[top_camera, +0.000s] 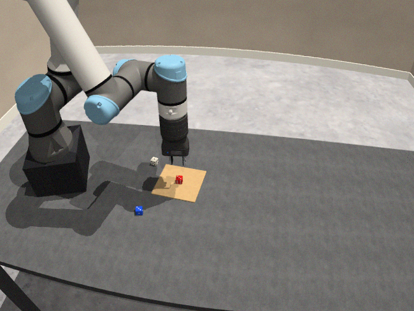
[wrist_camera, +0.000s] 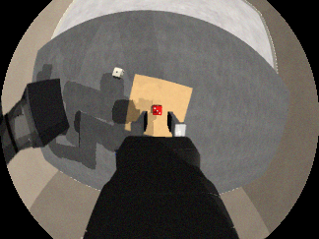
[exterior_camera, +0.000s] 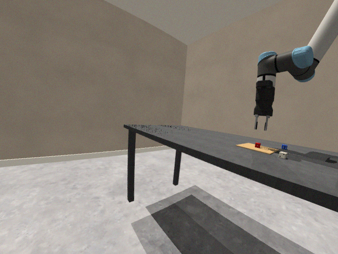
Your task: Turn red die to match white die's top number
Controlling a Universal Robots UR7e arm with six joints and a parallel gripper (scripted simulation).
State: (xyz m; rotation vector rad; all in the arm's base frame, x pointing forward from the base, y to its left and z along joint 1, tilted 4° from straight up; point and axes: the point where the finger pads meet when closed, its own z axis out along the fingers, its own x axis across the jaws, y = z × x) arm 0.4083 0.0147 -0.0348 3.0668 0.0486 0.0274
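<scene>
The red die is 90 mm below my hand. Round my hand: blue die: 100 mm behind, 140 mm to the right, 90 mm below; then white die: 100 mm behind, 90 mm to the left, 90 mm below; then tan mat: 100 mm below.
</scene>
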